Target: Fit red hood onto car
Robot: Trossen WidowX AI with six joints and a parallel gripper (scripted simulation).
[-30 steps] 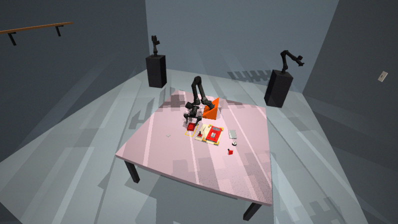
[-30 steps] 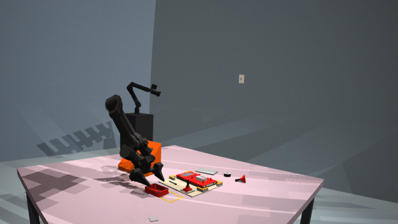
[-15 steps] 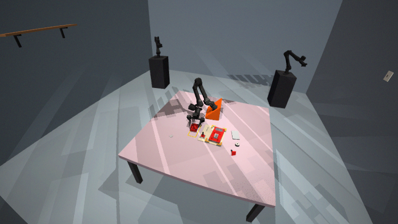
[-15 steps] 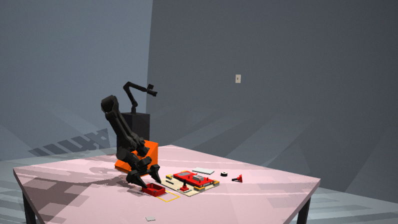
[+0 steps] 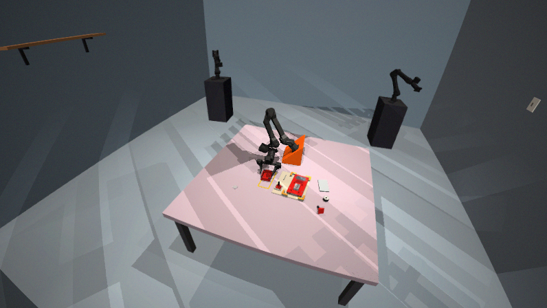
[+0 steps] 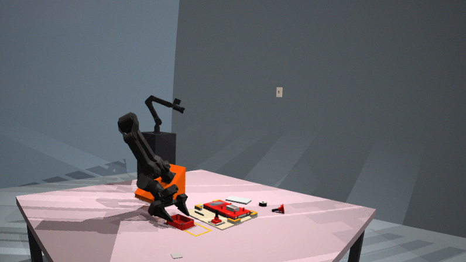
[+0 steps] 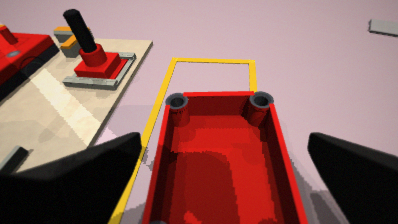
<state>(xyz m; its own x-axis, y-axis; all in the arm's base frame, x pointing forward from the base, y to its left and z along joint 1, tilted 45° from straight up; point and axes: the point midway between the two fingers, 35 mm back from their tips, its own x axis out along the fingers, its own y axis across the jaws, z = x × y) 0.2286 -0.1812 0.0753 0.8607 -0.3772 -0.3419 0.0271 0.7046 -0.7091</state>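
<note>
The red hood is 1 cm behind my gripper tip and 2 cm below it. From my gripper tip the other things lie so: grey plate: 43 cm to the left, 2 cm below; then white-and-black wheel: 13 cm ahead, 45 cm to the left, 2 cm below.
</note>
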